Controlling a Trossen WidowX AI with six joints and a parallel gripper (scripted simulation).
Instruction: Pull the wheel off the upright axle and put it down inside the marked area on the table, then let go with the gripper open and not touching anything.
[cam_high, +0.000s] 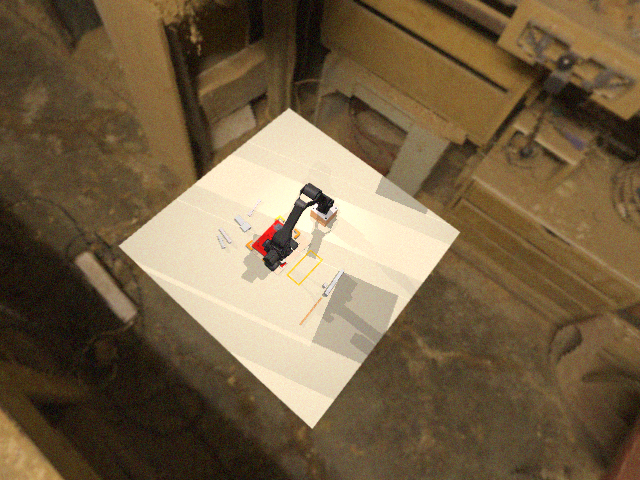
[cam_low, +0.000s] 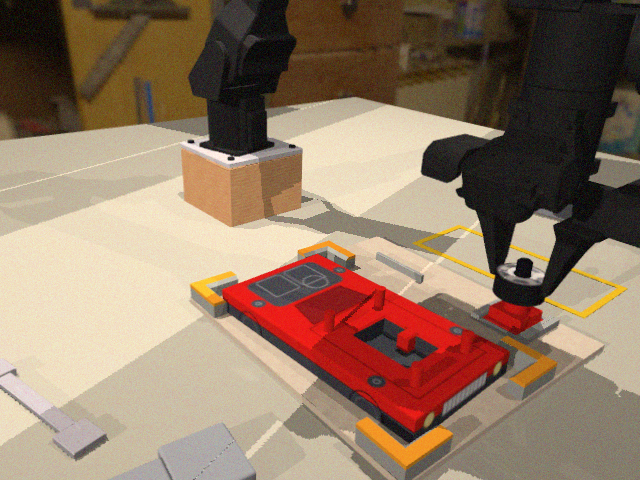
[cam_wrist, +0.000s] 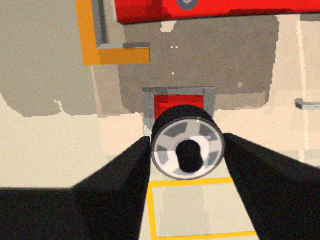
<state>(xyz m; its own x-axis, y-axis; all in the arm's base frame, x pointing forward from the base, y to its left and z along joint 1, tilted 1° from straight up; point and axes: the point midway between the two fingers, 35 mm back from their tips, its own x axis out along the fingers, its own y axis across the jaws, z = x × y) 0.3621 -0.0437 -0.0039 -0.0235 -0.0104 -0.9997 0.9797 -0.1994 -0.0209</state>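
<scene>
The wheel is right at my gripper tip. From my gripper tip the other things lie so: black axle (1 cm below).
</scene>
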